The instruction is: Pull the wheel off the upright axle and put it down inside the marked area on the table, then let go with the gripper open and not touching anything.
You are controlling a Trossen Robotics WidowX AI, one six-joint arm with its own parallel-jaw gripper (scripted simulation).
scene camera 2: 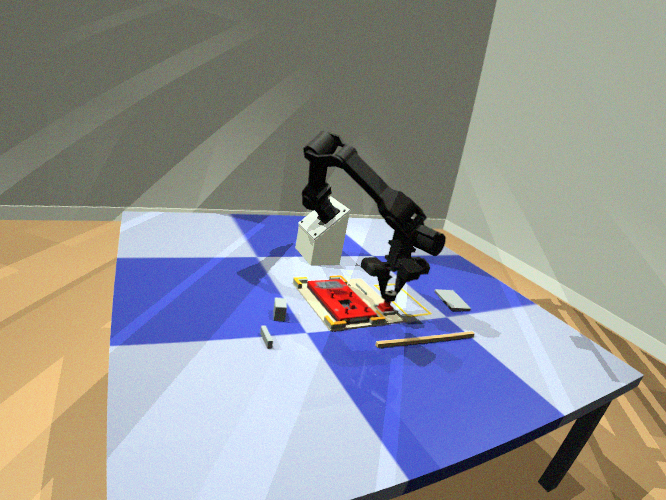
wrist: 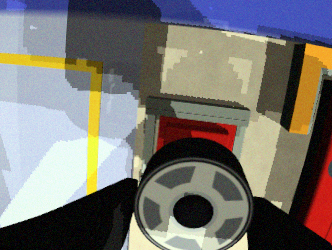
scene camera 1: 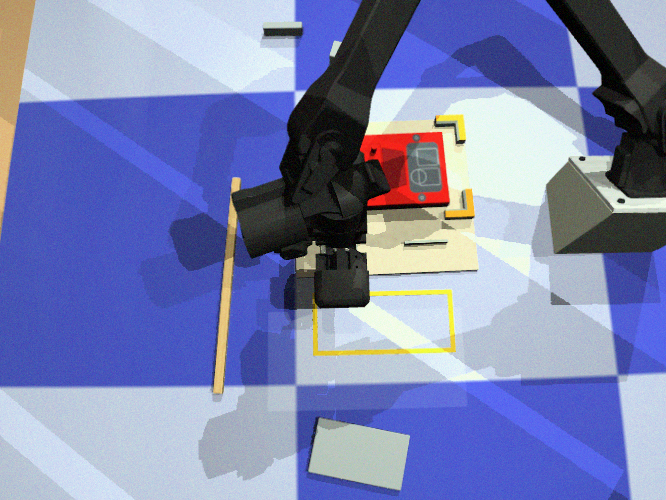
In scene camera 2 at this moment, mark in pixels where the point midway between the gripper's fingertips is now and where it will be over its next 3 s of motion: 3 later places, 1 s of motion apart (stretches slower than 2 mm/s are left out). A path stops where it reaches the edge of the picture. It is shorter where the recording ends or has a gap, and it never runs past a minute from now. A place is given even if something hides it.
The gripper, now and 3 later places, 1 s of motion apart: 388,294; 389,291; 390,287; 407,268
